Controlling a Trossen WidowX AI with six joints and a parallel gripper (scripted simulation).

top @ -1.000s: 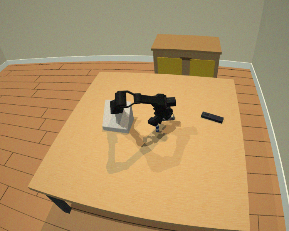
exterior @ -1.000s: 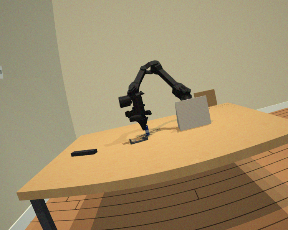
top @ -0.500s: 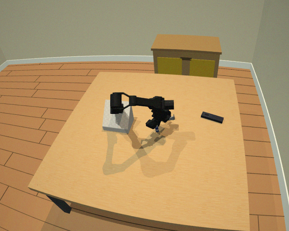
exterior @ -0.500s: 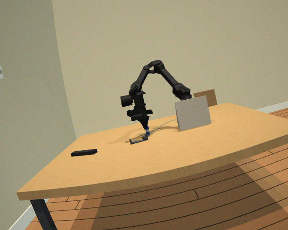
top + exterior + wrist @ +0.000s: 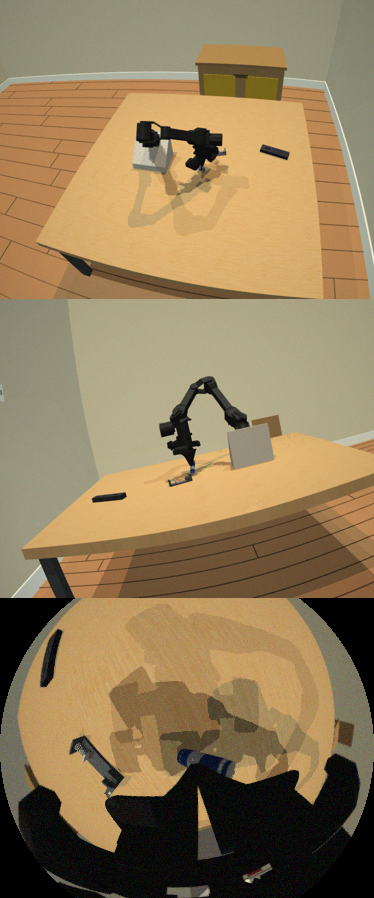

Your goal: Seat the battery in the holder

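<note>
Now: the battery 1 cm to the right of my gripper tip and 1 cm below it. From my gripper tip the other things lie so: dark remote control (38 cm ahead, 17 cm to the left, 3 cm below).
</note>
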